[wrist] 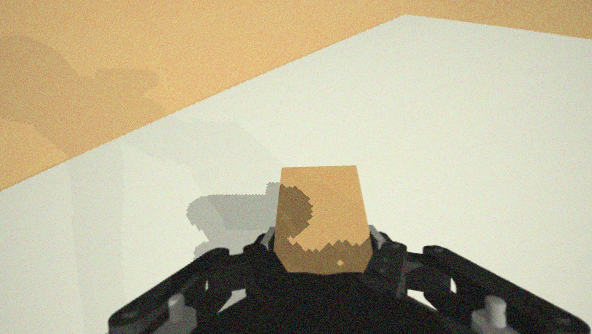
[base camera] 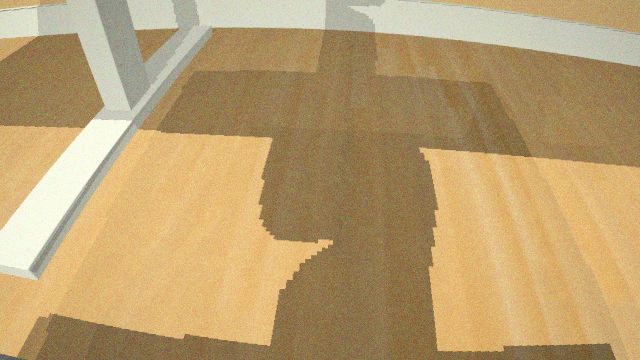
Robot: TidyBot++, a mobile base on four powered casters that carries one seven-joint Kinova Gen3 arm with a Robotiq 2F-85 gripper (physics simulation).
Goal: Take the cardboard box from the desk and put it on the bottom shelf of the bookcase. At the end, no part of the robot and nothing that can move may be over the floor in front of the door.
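Note:
The cardboard box is tan and sits between the fingers at the lower middle of the wrist view. My gripper is shut on it, with one black finger against each side. Box and gripper are over the white desk top. The underside of the box is hidden, so any gap between it and the desk cannot be told. The gripper's shadow lies on the desk just left of the box. The bookcase and the door do not show in these views.
In the base camera view, a white slanted leg stands on a long white foot at the left. A white baseboard runs along the wall at the back. Dark shadows fall across the wooden floor.

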